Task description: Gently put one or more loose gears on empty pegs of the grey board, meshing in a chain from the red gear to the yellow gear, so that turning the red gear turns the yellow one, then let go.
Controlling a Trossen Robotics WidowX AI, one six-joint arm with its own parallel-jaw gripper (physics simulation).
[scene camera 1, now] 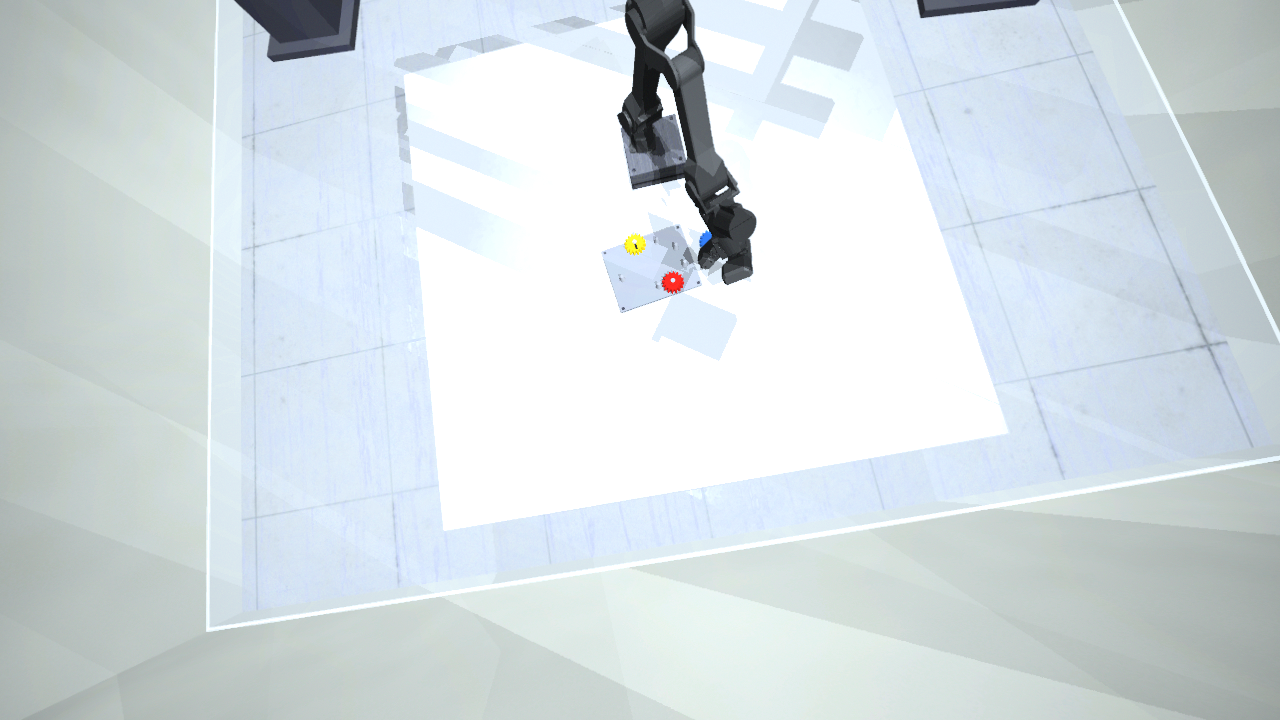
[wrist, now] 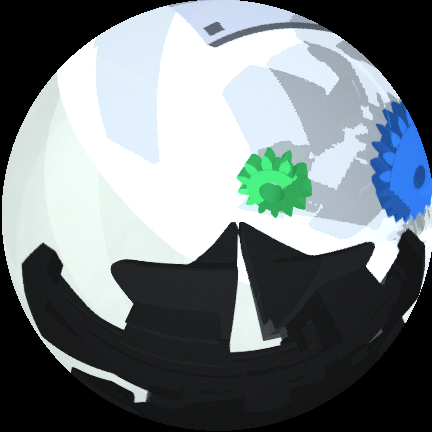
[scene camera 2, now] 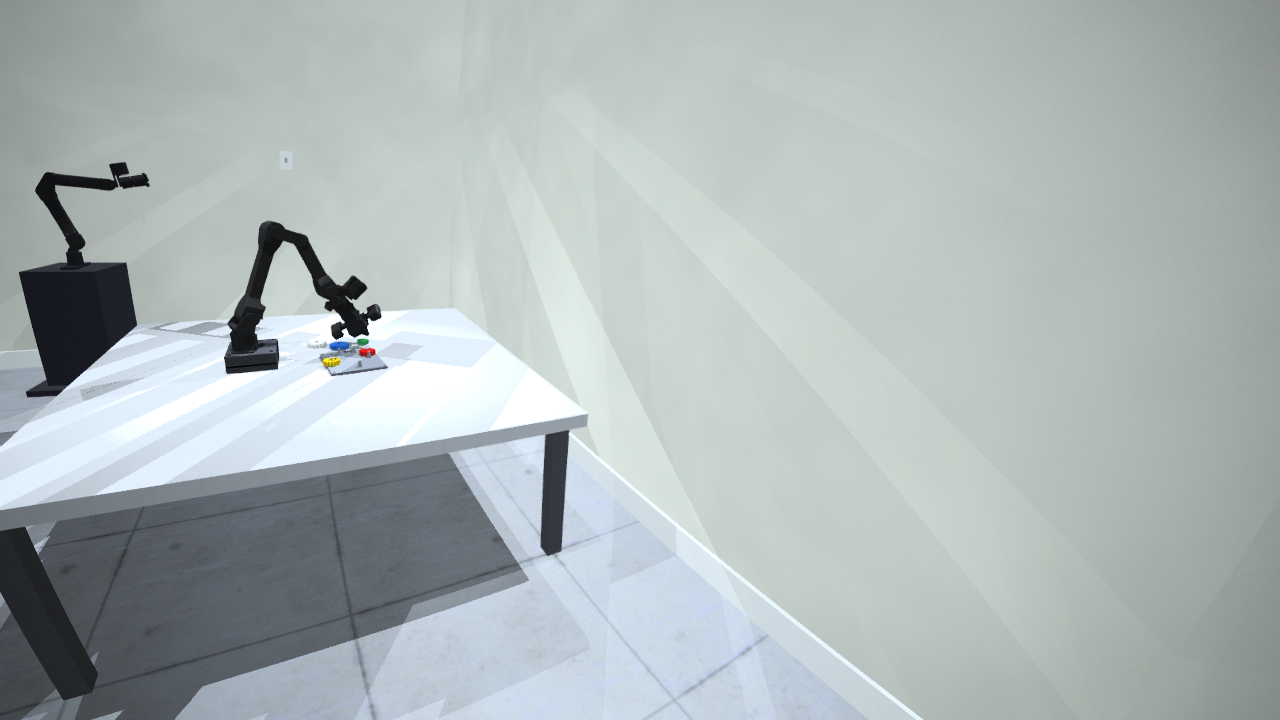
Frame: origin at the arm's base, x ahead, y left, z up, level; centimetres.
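Seen in the pictures: gripper, fingertip midpoint: (wrist: 236,227) (scene camera 2: 368,335); arm's base at its link origin: (scene camera 1: 642,140) (scene camera 2: 245,349).
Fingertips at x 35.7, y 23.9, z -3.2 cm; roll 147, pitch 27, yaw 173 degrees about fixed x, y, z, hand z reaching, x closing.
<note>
Pixels of each thing's top centre, then the offset from my fingertips to it. Level surfaces: height alone.
- small green gear at its top centre: (wrist: 271,192) (scene camera 2: 362,339) dx -1.9, dy -3.5, dz -0.7 cm
- larger blue gear at its top centre: (scene camera 1: 712,240) (scene camera 2: 339,343) dx -9.6, dy -7.8, dz -0.7 cm
- white gear at its top centre: (scene camera 2: 316,341) dx -17.6, dy -4.1, dz -0.7 cm
- red gear at its top centre: (scene camera 1: 673,280) (scene camera 2: 367,349) dx +0.3, dy -18.2, dz +0.1 cm
- yellow gear at its top centre: (scene camera 1: 634,242) (scene camera 2: 331,359) dx -10.4, dy -27.1, dz +0.2 cm
- grey board at its top centre: (scene camera 1: 649,261) (scene camera 2: 350,353) dx -4.8, dy -23.6, dz +0.7 cm
- white table at its surface level: dz -2.4 cm
My gripper (scene camera 1: 723,267) (scene camera 2: 358,330) (wrist: 236,227) is shut and empty. Its tips are close beside the small green gear (scene camera 2: 362,342) (wrist: 272,176), which lies loose on the table and is hidden in scene camera 1. The larger blue gear (scene camera 1: 705,239) (scene camera 2: 339,345) (wrist: 406,160) lies loose to the right in the wrist view. A white gear (scene camera 2: 315,343) lies beyond it. The red gear (scene camera 1: 667,284) (scene camera 2: 366,351) and yellow gear (scene camera 1: 629,246) (scene camera 2: 331,362) sit on the grey board (scene camera 1: 640,291) (scene camera 2: 376,364) (wrist: 245,17), which also has several empty pegs.
The arm's base (scene camera 1: 657,165) (scene camera 2: 251,358) stands on the white table (scene camera 1: 554,420) (scene camera 2: 465,394) behind the board. A second arm (scene camera 2: 59,210) stands on a dark pedestal (scene camera 2: 76,313) off the table. A wall is beyond the table's far side in scene camera 2.
</note>
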